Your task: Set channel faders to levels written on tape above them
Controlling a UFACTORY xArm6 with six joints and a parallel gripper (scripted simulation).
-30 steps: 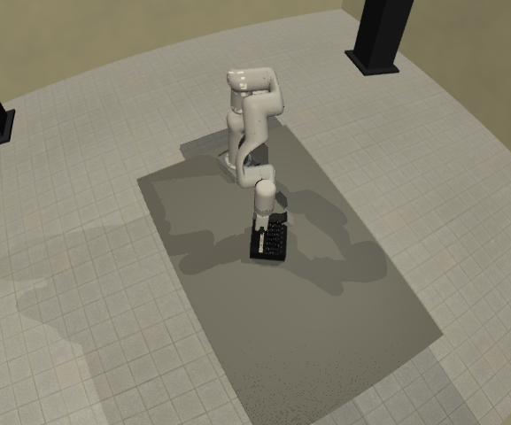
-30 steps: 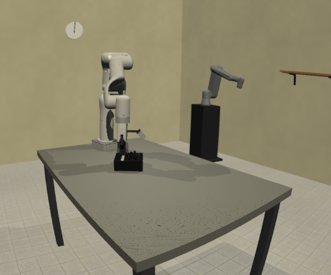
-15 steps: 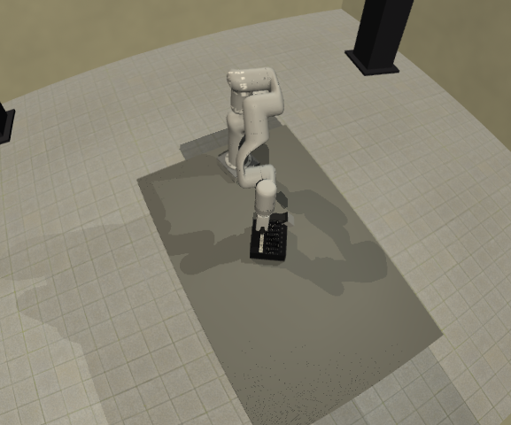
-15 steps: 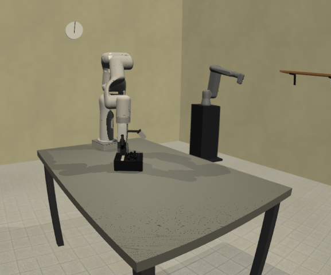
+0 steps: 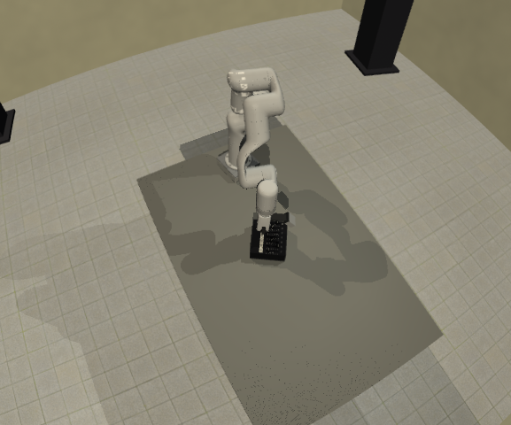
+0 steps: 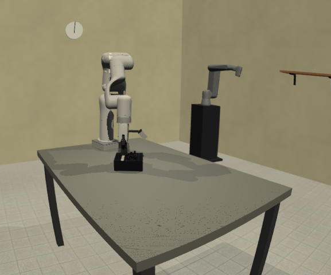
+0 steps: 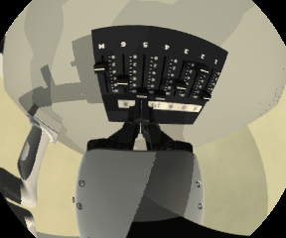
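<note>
The master fader cap is 7 cm to the left of my hand, 2 cm behind it and 1 cm below it.
</note>
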